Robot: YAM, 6 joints.
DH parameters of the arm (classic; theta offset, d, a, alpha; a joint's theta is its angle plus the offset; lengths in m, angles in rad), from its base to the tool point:
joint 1: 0 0.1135 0.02 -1.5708
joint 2: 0 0 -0.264 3.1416
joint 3: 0.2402 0 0.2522 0
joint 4: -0.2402 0 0.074 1.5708
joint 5: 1.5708 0 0 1.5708
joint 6: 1.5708 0.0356 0 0
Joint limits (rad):
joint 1: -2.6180..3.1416
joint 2: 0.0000..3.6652
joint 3: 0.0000..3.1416
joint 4: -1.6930..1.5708
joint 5: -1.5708..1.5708
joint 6: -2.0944..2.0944
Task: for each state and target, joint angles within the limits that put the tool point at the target. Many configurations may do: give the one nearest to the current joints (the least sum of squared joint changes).
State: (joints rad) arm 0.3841 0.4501 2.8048 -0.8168 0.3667 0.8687
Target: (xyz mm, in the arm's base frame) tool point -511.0 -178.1 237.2
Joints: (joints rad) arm 0.3111 0.0833 2.9652 -0.8697 0.3771 0.8687
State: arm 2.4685 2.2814 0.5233 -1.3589 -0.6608 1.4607
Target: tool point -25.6 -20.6 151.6
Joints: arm 2.7130 2.3281 0.0164 -1.6298 -0.9705 1.4607
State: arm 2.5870 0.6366 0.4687 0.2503 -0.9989 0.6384
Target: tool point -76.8 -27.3 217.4
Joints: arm 3.0466 0.0020 0.1178 0.0717 -1.3169 0.6384
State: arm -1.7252 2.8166 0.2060 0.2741 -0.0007 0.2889
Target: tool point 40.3 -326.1 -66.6
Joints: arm -1.4510 2.4671 0.8764 0.4662 -0.0297 0.2889
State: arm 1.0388 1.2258 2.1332 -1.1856 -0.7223 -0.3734
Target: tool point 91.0 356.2 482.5
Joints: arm 1.2584 1.8007 2.2375 -0.9089 -0.6985 -0.3734
